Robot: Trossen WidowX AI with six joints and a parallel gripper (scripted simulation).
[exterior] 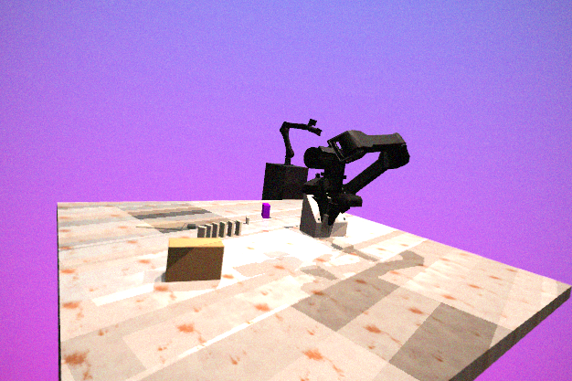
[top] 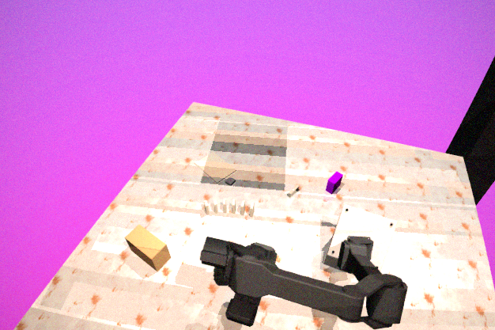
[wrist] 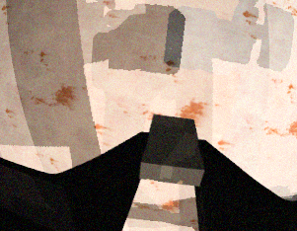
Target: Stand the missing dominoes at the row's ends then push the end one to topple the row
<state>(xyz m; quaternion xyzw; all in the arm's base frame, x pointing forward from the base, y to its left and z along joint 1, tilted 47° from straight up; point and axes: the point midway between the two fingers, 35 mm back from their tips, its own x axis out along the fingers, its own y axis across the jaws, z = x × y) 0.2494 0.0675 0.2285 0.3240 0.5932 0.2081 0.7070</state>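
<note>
The purple block lies 510 mm to the right of my gripper tip, 200 mm behind it and 90 mm below it. Round my gripper tip: flat pale sheet 510 mm to the right, 270 mm ahead, 120 mm below; then brown cardboard box 350 mm ahead, 100 mm to the right, 80 mm below; then small flat piece 450 mm to the right, 190 mm ahead, 120 mm below.
</note>
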